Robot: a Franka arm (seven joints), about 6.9 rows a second.
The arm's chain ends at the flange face. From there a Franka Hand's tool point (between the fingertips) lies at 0.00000 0.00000 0.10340 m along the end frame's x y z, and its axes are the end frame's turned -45 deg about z.
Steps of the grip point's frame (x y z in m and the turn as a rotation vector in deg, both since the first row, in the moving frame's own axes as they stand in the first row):
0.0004, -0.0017, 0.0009, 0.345, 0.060, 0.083
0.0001, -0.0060, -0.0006, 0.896, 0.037, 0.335
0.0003, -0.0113, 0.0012, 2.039, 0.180, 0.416
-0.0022, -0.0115, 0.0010, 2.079, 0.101, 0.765
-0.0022, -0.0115, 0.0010, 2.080, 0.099, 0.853
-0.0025, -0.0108, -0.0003, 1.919, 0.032, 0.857
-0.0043, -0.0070, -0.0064, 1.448, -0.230, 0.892
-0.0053, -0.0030, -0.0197, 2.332, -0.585, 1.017
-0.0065, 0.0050, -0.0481, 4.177, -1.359, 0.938
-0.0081, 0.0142, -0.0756, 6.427, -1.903, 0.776
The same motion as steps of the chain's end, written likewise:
-0.0006, -0.0010, 0.0009, 0.286, -0.202, 0.083
-0.0031, -0.0031, -0.0006, 0.660, -0.607, 0.335
-0.0054, -0.0054, 0.0013, 1.569, -1.315, 0.416
-0.0072, -0.0038, 0.0011, 1.541, -1.399, 0.765
-0.0072, -0.0038, 0.0011, 1.541, -1.401, 0.853
-0.0070, -0.0034, -0.0002, 1.380, -1.334, 0.857
-0.0059, -0.0003, -0.0064, 0.861, -1.187, 0.892
-0.0022, 0.0039, -0.0196, 1.235, -2.063, 1.017
0.0060, 0.0118, -0.0478, 1.993, -3.915, 0.938
0.0149, 0.0216, -0.0749, 3.199, -5.890, 0.776

